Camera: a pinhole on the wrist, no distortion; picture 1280 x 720 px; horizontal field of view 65.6 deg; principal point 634.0 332.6 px. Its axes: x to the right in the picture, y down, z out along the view. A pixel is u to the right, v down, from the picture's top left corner.
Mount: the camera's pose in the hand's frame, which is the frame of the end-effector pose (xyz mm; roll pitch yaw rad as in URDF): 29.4 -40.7 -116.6 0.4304 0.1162 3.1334
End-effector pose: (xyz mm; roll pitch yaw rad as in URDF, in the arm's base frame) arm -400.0 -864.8 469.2 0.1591 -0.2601 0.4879
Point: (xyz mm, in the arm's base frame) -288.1 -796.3 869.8
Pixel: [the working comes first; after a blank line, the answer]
In the camera's frame: -251.8 86.2 442.5

69 526
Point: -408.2 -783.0 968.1
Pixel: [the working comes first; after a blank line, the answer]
In the camera's frame: -192.9 56.7 583.6

306 429
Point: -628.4 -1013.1 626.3
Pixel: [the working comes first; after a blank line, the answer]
In the camera's frame: 210.5 107.2 353.6

1225 634
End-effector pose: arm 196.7 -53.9 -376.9 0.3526 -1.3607 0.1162
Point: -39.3 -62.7 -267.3
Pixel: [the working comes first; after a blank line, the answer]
In the camera's frame: -67.6 10.3 371.8

453 360
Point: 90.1 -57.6 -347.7
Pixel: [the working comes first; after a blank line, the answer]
In the camera's frame: -1.6 12.3 234.4

627 385
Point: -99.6 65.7 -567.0
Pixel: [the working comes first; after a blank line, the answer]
In the camera's frame: 241.2 -108.2 395.2

1240 61
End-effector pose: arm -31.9 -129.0 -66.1 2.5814 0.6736 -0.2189
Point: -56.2 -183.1 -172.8
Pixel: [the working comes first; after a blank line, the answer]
In the camera's frame: -53.3 53.6 217.2

390 578
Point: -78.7 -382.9 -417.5
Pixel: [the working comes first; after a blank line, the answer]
In the camera's frame: -250.7 82.7 463.1

96 510
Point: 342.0 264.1 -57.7
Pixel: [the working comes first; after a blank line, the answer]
In the camera's frame: -151.8 105.6 -382.3

behind the camera
